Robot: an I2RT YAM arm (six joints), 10 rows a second.
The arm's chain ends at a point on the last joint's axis. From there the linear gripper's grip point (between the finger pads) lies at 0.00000 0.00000 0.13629 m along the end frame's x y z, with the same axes.
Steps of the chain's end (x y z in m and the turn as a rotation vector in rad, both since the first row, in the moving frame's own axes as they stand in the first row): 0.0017 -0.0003 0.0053 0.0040 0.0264 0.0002; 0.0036 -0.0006 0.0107 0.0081 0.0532 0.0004; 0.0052 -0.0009 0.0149 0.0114 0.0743 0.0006; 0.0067 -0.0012 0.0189 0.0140 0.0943 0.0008; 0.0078 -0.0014 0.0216 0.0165 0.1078 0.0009; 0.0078 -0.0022 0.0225 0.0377 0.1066 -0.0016; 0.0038 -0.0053 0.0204 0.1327 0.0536 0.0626; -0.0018 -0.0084 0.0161 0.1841 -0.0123 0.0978; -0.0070 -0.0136 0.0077 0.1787 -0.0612 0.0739; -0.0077 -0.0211 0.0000 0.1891 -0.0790 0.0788
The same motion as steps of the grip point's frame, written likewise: 0.0053 -0.0008 0.0053 0.0040 0.0264 0.0002; 0.0108 -0.0017 0.0105 0.0081 0.0532 0.0004; 0.0153 -0.0024 0.0145 0.0114 0.0743 0.0006; 0.0195 -0.0031 0.0183 0.0140 0.0943 0.0008; 0.0225 -0.0036 0.0208 0.0165 0.1078 0.0009; 0.0223 -0.0073 0.0216 0.0377 0.1066 -0.0016; 0.0116 -0.0231 0.0190 0.1327 0.0536 0.0626; -0.0022 -0.0334 0.0138 0.1841 -0.0123 0.0978; -0.0144 -0.0381 0.0053 0.1787 -0.0612 0.0739; -0.0174 -0.0471 -0.0029 0.1891 -0.0790 0.0788
